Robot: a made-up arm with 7 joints.
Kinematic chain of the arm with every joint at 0, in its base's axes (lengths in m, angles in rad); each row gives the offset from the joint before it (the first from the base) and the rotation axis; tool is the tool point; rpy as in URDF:
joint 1: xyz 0 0 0.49 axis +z
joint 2: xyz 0 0 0 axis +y
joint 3: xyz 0 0 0.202 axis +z
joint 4: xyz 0.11 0 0 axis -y
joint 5: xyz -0.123 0 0.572 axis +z
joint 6: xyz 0 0 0 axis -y
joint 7: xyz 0.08 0 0 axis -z
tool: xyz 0 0 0 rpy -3.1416 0 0
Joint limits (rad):
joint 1: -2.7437..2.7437
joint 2: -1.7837..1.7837
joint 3: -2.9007..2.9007
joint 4: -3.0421..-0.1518
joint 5: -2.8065..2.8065
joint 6: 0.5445..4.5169
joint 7: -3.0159..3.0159
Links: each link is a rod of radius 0.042 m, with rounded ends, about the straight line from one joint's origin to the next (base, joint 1, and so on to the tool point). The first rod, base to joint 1, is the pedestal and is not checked.
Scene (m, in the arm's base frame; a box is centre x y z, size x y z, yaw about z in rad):
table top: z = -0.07
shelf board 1: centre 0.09 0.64 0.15 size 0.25 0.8 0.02 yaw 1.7
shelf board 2: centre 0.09 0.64 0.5 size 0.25 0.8 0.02 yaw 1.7
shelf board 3: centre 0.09 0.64 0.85 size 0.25 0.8 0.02 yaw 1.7
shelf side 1: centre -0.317 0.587 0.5 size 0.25 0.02 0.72 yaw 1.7
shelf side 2: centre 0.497 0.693 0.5 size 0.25 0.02 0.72 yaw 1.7
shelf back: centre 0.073 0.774 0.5 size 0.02 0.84 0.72 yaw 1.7
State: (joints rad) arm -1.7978 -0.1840 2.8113 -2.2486 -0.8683 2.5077 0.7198
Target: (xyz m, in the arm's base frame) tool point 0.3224 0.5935 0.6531
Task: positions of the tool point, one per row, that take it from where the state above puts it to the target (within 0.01 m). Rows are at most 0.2 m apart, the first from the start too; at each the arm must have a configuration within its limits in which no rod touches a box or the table.
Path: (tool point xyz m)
1: 0.3581 0.4852 0.3143
2: 0.3480 0.3890 0.3095
3: 0.3611 0.4165 0.4806
4: 0.3484 0.3930 0.6531
5: 0.3537 0.4856 0.6609
6: 0.3224 0.5935 0.6531

